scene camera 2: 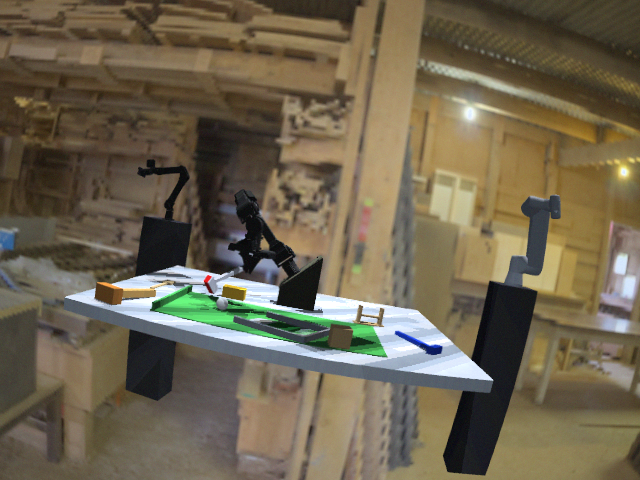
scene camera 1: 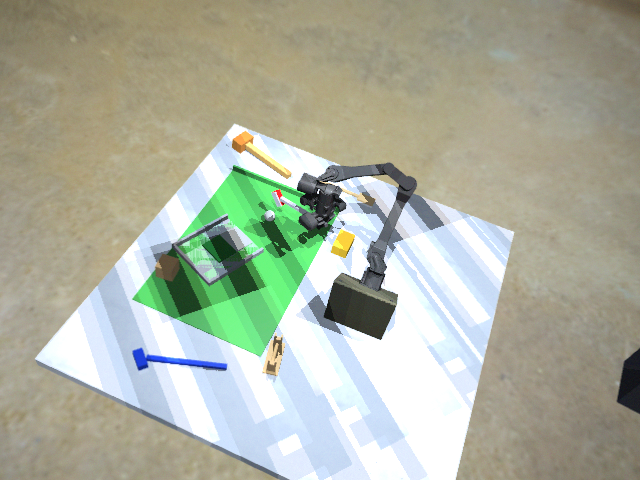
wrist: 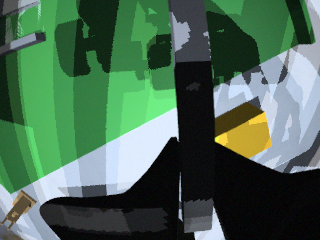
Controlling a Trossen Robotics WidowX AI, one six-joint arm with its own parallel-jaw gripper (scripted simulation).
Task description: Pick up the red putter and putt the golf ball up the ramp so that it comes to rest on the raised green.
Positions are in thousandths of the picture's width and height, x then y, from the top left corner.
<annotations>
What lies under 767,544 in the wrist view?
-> A yellow block.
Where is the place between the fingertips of my gripper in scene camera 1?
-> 499,474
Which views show the orange mallet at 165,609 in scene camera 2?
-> Scene camera 2 and scene camera 1 only.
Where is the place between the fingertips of my gripper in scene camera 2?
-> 387,570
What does my gripper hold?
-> A red putter.
</annotations>
